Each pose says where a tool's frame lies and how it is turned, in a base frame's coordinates. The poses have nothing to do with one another.
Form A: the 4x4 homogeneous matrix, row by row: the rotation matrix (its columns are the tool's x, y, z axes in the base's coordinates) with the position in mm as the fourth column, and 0 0 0 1 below. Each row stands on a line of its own.
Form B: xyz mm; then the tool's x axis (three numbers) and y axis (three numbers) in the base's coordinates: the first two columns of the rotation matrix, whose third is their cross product. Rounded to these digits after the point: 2 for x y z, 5 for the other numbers.
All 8 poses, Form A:
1:
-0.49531 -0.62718 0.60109 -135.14
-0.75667 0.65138 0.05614 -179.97
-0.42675 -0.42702 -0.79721 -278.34
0 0 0 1
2:
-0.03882 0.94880 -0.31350 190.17
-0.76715 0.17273 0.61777 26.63
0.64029 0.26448 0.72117 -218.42
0 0 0 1
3:
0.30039 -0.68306 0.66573 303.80
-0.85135 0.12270 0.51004 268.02
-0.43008 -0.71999 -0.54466 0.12
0 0 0 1
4:
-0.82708 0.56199 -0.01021 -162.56
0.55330 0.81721 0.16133 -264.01
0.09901 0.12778 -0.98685 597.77
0 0 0 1
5:
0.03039 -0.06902 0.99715 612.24
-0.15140 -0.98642 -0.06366 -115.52
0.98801 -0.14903 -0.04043 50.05
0 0 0 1
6:
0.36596 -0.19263 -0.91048 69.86
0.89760 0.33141 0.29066 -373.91
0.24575 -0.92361 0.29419 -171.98
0 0 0 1
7:
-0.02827 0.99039 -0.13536 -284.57
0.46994 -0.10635 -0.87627 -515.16
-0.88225 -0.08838 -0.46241 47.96
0 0 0 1
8:
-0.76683 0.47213 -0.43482 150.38
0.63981 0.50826 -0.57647 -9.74
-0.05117 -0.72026 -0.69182 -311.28
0 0 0 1
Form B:
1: -135.14 -179.97 -278.34 -0.49531 -0.75667 -0.42675 -0.62718 0.65138 -0.42702
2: 190.17 26.63 -218.42 -0.03882 -0.76715 0.64029 0.94880 0.17273 0.26448
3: 303.80 268.02 0.12 0.30039 -0.85135 -0.43008 -0.68306 0.12270 -0.71999
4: -162.56 -264.01 597.77 -0.82708 0.55330 0.09901 0.56199 0.81721 0.12778
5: 612.24 -115.52 50.05 0.03039 -0.15140 0.98801 -0.06902 -0.98642 -0.14903
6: 69.86 -373.91 -171.98 0.36596 0.89760 0.24575 -0.19263 0.33141 -0.92361
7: -284.57 -515.16 47.96 -0.02827 0.46994 -0.88225 0.99039 -0.10635 -0.08838
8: 150.38 -9.74 -311.28 -0.76683 0.63981 -0.05117 0.47213 0.50826 -0.72026
